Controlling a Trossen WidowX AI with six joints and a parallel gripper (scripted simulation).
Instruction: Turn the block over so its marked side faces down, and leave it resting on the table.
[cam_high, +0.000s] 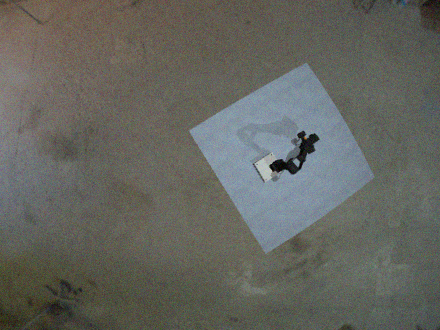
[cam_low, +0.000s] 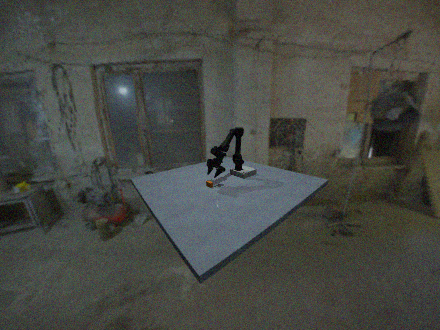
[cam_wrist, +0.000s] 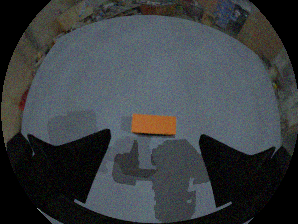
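My gripper tip is now 1 cm short of the orange block and 6 cm above it.
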